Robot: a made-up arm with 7 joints.
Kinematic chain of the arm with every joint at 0, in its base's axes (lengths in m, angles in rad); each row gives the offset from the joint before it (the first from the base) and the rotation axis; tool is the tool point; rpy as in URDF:
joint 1: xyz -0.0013 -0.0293 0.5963 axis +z
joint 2: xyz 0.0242 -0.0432 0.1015 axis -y
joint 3: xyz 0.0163 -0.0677 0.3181 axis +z
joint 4: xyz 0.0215 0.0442 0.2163 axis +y
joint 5: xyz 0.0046 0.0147 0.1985 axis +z
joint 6: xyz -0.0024 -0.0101 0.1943 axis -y
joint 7: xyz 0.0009 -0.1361 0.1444 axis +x
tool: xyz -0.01 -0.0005 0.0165 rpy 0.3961 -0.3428 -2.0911
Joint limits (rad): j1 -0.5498..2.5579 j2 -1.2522..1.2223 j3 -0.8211..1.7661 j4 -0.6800..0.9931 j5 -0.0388..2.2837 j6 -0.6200..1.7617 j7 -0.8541..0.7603
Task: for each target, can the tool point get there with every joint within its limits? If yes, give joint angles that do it. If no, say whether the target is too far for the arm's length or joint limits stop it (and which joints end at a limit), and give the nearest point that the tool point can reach.
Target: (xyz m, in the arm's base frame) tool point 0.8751 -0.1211 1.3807
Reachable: yes | joints 0.0436 -0.9427 -0.6145 -0.2911 0.9171 0.1661 -0.3953
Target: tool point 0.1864 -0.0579 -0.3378
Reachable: no: joint limits stop it (at a limit: joint 2, joint 4, joint 5, joint 7) | nearest point 0.7119 -0.1380 0.3984 | short by 0.908 m
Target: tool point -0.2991 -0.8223 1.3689
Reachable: yes | joints 1.0793 0.9936 1.4373 -0.1670 0.7620 0.1608 0.1027
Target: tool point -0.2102 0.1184 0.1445
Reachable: no: joint limits stop it (at a limit: joint 1, joint 2, joint 4, joint 5, joint 6, joint 7) | nearest point -0.5489 0.3728 0.4367 | short by 0.515 m
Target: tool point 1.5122 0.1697 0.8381
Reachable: no: too far | nearest point 1.1247 0.1187 0.8210 | short by 0.391 m
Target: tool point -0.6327 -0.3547 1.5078
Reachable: yes | joints 0.1830 0.6731 0.3828 -0.4206 1.1854 0.3933 0.1389
